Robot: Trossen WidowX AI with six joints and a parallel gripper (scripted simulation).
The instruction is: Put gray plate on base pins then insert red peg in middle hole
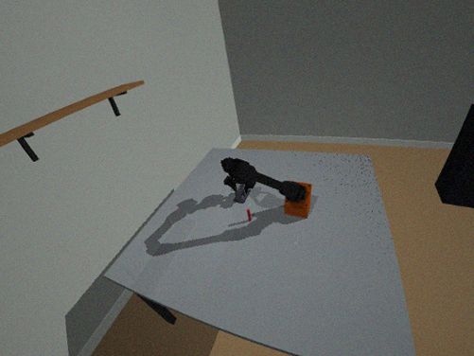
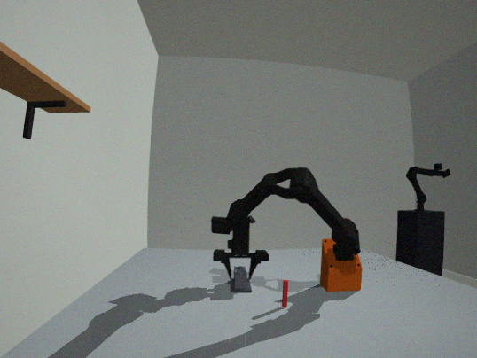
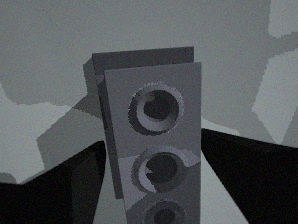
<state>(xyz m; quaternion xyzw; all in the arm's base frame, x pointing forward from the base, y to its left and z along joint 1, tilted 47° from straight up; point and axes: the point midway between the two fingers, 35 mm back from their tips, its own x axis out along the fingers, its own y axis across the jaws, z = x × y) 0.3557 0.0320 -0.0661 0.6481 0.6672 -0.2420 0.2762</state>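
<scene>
The gray plate lies 20 mm above my gripper tip. The rest, counted from my gripper tip: red peg (170 mm to the left, 130 mm behind, 10 mm above).
</scene>
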